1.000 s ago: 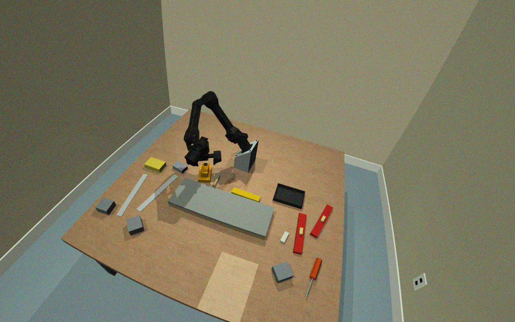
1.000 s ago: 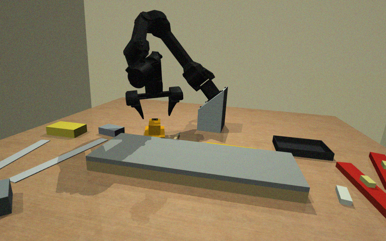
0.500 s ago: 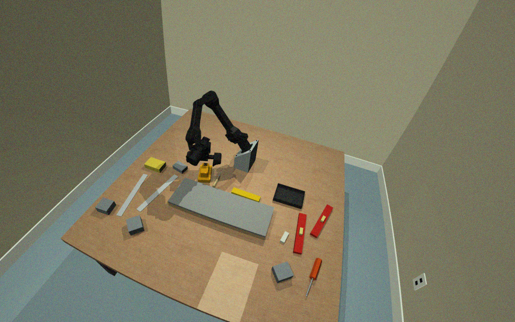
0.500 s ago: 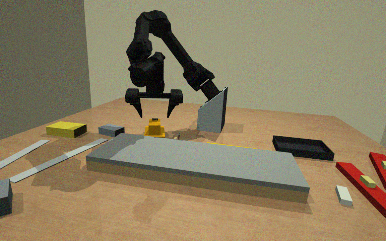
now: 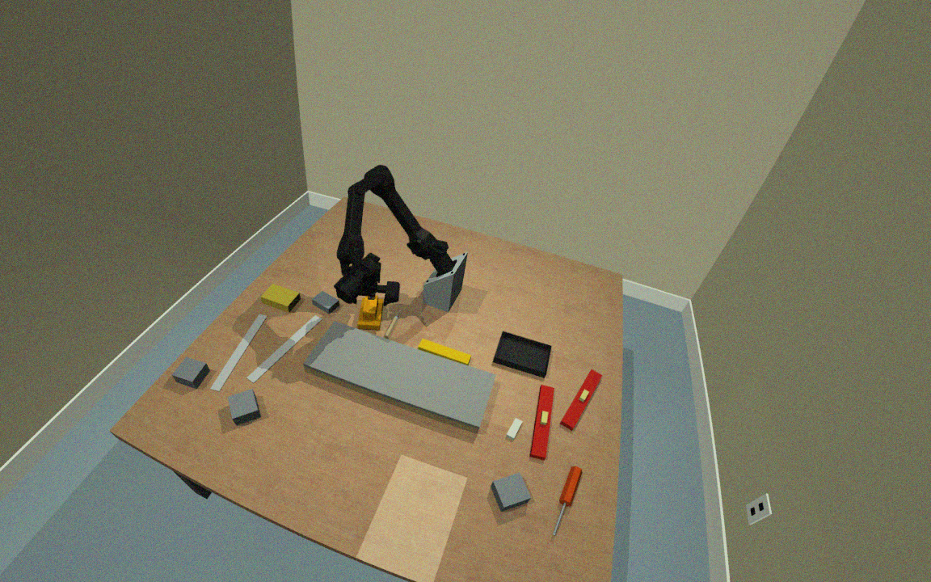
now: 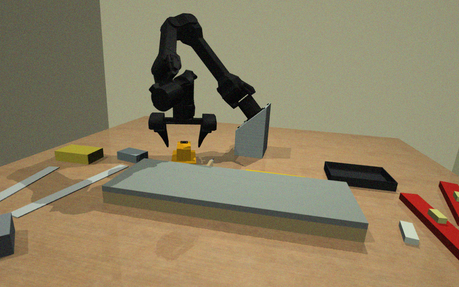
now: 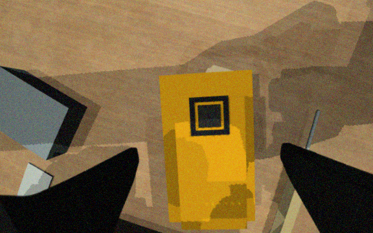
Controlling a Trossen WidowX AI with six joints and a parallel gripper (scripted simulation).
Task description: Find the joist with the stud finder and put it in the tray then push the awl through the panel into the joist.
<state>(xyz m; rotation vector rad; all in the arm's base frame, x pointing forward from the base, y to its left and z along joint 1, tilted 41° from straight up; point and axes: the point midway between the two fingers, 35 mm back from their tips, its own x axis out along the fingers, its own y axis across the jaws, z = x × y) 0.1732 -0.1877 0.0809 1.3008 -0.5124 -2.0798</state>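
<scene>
My gripper tip is 10 mm past the yellow stud finder and 10 mm above it. From my gripper tip the other things lie so: thin yellow bar: 280 mm to the left, 70 mm ahead, 40 mm below; awl: 90 mm to the left, 40 mm below; grey block: 160 mm to the right, 40 mm below, 20 mm ahead.
</scene>
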